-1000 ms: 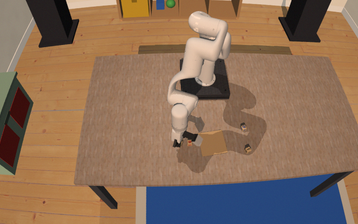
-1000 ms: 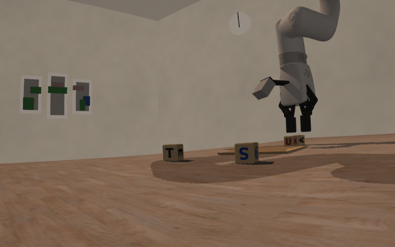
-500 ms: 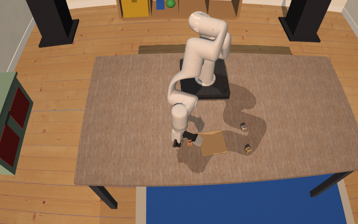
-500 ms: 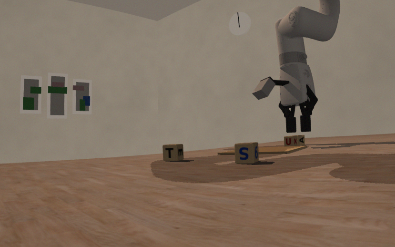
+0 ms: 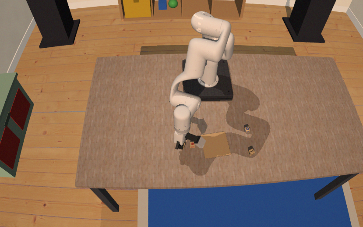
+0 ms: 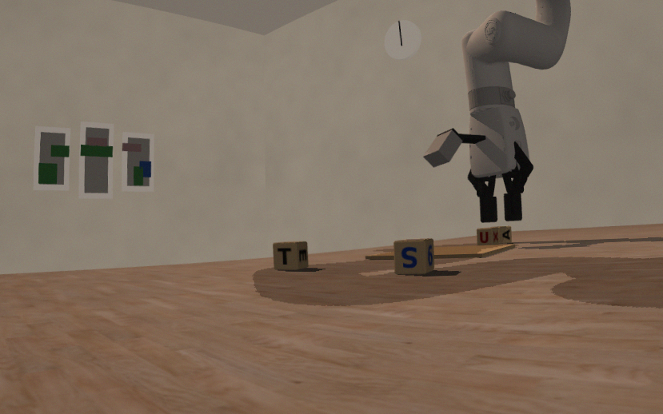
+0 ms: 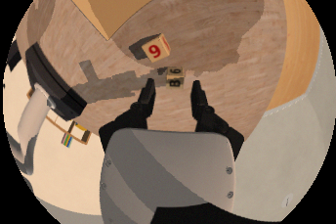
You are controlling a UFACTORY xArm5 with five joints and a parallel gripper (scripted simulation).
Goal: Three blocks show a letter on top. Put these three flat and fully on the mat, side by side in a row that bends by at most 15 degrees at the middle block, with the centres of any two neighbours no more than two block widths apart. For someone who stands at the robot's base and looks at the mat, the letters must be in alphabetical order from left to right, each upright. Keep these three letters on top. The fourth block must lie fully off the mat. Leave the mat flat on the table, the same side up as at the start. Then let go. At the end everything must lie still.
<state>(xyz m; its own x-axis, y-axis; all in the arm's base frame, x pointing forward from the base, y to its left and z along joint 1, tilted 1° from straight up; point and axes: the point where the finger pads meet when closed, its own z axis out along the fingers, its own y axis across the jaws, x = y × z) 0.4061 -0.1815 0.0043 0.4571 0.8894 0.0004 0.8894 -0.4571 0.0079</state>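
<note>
The letter block lies 50 mm to the left of my hand and 40 mm below it. Also, from my hand: tan mat: 180 mm to the left, 50 mm below.
</note>
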